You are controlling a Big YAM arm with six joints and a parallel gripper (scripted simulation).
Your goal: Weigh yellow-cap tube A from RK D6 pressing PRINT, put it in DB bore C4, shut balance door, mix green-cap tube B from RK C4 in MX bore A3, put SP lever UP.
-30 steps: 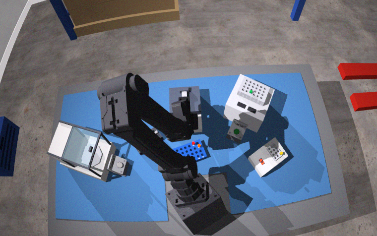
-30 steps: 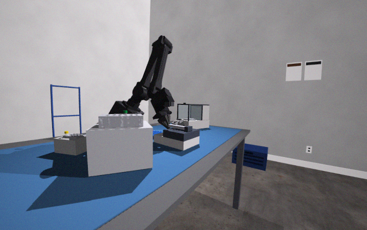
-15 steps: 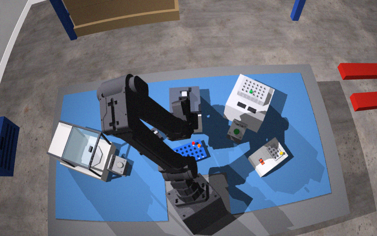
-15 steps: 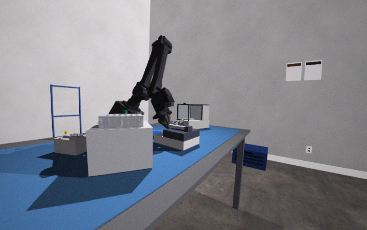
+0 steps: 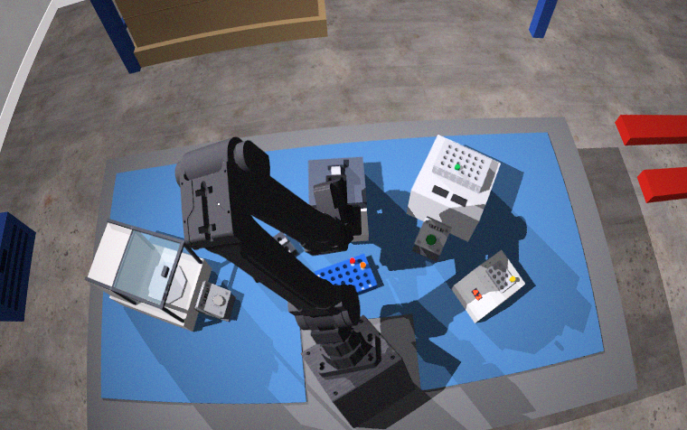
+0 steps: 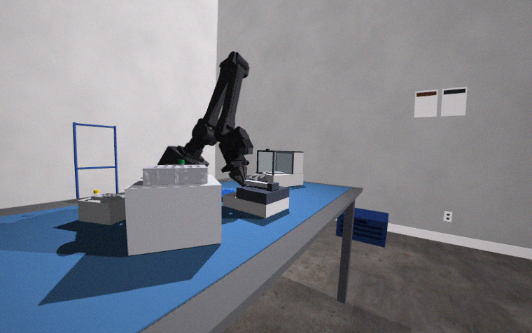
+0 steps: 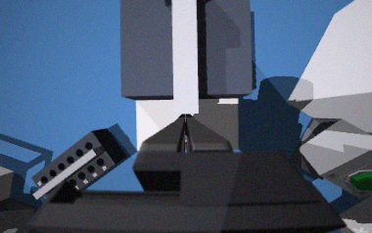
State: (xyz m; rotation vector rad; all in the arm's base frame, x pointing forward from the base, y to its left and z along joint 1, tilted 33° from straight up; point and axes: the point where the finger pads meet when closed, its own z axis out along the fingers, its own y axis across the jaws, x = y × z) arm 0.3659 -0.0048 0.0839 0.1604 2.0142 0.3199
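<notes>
The spectrophotometer lever lies 60 mm ahead of my hand and 20 mm above it. From my hand the other things lie so: magnet block (80 mm behind, 180 mm to the left, 50 mm below); then blue rack (150 mm behind, 10 mm to the right, 60 mm below); then green start key (70 mm behind, 220 mm to the right, 10 mm below).
</notes>
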